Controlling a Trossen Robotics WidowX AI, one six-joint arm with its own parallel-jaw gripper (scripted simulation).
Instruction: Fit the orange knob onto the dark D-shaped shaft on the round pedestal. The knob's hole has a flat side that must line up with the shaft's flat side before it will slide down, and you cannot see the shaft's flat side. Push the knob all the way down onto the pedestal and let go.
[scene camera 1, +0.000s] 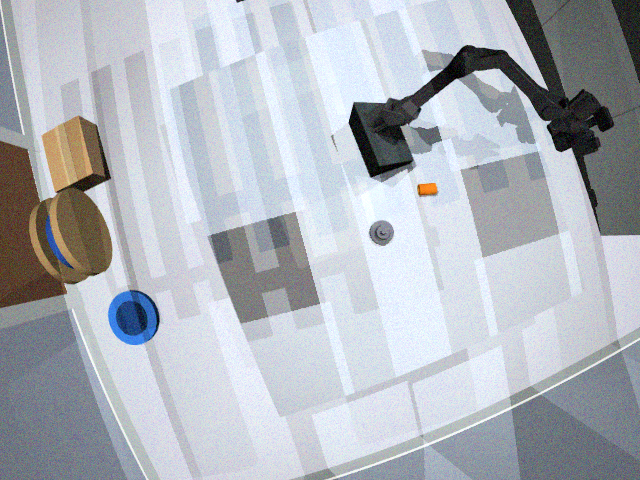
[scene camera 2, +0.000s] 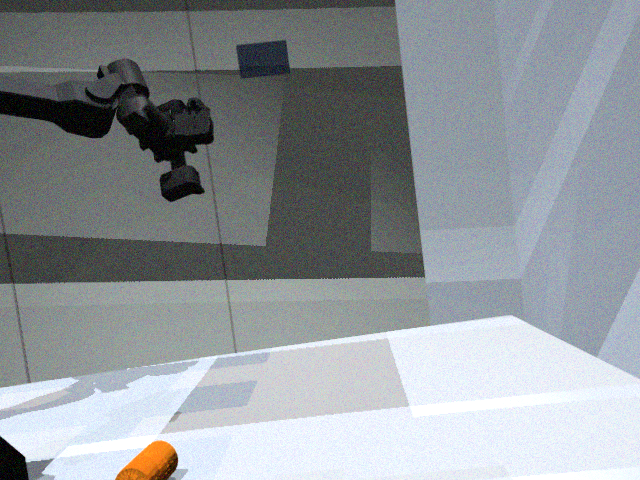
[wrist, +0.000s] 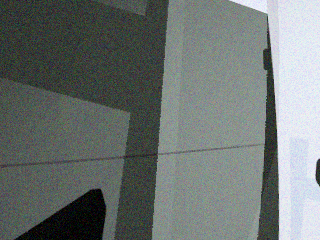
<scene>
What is my gripper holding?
Nothing.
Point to my gripper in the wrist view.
211, 185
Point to my gripper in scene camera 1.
593, 135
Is my gripper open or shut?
Open.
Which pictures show my gripper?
Scene camera 1, scene camera 2 and the wrist view: all of them.
</scene>
